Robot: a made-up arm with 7 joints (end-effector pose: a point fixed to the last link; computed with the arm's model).
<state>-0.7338 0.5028 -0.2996 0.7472 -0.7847 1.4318 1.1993</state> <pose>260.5 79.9 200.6 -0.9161 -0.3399 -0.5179</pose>
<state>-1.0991 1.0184 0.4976 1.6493 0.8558 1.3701 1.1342</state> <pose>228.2 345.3 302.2 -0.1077 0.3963 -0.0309</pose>
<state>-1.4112 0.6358 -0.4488 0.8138 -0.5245 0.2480 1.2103</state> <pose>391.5 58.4 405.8 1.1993 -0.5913 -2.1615</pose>
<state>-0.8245 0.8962 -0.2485 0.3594 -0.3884 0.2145 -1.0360</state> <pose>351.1 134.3 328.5 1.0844 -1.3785 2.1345</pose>
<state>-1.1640 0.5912 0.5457 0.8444 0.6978 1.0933 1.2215</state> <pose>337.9 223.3 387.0 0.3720 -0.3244 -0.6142</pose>
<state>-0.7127 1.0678 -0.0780 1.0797 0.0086 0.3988 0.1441</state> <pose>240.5 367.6 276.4 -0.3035 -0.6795 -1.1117</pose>
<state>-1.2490 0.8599 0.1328 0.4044 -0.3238 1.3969 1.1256</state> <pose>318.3 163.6 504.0 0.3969 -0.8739 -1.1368</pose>
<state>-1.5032 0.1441 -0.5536 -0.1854 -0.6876 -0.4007 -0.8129</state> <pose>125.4 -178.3 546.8 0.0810 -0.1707 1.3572</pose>
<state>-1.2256 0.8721 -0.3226 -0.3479 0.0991 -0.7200 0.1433</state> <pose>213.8 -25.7 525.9 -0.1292 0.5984 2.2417</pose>
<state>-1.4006 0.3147 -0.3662 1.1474 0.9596 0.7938 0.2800</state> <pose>400.9 44.3 343.7 -0.2144 -0.0054 -1.6660</pose>
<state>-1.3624 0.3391 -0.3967 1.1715 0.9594 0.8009 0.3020</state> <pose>395.9 59.7 325.6 -0.2530 0.0502 -1.6283</pose>
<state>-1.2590 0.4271 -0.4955 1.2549 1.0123 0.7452 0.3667</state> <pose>377.6 112.2 280.4 -0.3764 0.2765 -1.6181</pose>
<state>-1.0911 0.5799 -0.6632 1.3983 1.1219 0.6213 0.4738</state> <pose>324.1 206.2 224.5 -0.7138 0.6172 -1.7932</pose>
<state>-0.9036 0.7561 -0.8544 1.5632 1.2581 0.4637 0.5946</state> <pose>234.7 311.2 201.6 -1.3907 0.7451 -2.2956</pose>
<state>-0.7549 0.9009 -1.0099 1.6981 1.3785 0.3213 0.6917</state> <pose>152.4 385.3 222.2 -1.9128 0.5524 -2.6363</pose>
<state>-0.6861 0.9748 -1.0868 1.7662 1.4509 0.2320 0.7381</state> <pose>113.5 416.1 246.1 -2.1040 0.3859 -2.7024</pose>
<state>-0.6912 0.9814 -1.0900 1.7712 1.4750 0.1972 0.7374</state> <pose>113.7 418.2 248.5 -2.1101 0.3516 -2.6927</pose>
